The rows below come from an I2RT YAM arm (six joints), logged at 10 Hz.
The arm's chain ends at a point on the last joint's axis. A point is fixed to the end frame.
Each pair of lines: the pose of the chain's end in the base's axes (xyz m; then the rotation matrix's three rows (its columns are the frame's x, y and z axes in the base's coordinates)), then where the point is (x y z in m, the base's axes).
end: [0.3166 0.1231 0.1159], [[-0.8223 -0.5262 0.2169], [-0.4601 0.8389 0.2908], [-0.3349 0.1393 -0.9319]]
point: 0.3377 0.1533 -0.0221
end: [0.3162 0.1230 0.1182], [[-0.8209 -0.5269 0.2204], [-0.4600 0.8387 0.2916], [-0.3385 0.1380 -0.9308]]
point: 0.3378 0.1533 -0.0197
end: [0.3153 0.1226 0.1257], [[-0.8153 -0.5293 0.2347], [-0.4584 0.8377 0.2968], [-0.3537 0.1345 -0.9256]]
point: 0.3390 0.1537 -0.0117
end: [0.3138 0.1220 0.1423], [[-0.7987 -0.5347 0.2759], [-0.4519 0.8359 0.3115], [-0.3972 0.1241 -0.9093]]
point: 0.3437 0.1553 0.0066
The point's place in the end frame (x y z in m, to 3 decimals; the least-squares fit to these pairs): 0.015 -0.005 0.142
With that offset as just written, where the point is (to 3 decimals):
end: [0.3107 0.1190 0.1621], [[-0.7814 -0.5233 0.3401], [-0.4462 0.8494 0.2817], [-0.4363 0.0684 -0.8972]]
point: 0.350 0.148 0.028
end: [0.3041 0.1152 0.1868], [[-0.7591 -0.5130 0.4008], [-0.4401 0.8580 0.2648], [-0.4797 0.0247 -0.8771]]
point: 0.352 0.142 0.055
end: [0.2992 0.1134 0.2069], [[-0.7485 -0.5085 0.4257], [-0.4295 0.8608 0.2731], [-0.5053 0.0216 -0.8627]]
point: 0.351 0.141 0.077
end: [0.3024 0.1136 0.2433], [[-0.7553 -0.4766 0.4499], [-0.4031 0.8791 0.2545], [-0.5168 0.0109 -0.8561]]
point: 0.357 0.139 0.114
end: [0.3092 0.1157 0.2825], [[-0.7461 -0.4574 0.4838], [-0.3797 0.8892 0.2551], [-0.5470 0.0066 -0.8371]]
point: 0.369 0.142 0.155
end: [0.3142 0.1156 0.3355], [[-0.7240 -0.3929 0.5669], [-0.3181 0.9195 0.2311], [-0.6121 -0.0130 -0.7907]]
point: 0.386 0.139 0.214
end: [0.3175 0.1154 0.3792], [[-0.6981 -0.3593 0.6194], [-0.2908 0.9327 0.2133], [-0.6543 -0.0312 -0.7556]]
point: 0.397 0.137 0.262
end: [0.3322 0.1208 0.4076], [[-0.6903 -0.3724 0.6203], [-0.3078 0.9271 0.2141], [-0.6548 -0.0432 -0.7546]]
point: 0.412 0.142 0.291
